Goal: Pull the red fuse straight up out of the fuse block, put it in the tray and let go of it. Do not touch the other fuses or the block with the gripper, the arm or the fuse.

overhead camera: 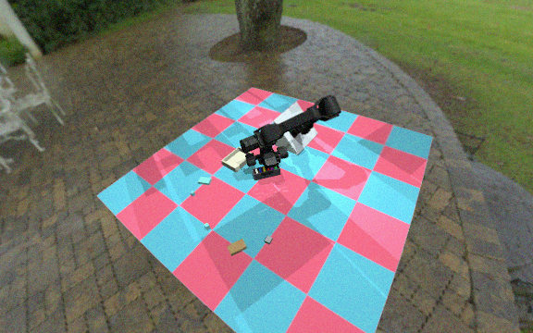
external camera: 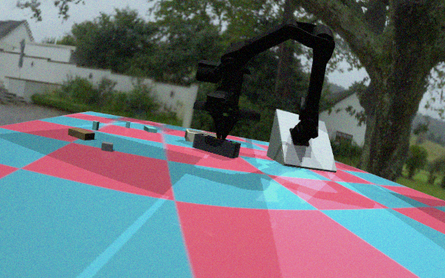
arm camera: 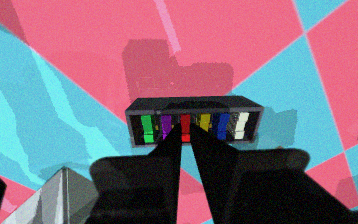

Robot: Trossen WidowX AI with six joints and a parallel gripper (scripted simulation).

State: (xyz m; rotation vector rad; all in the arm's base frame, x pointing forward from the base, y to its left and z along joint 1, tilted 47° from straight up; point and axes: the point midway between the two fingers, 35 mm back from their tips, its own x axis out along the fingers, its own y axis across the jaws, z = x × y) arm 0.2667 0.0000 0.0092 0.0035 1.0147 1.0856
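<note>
Right now the cream tray is 190 mm to the right of my gripper tip and 30 mm below it. From my gripper tip the other things lie so: red fuse (10 mm below).
</note>
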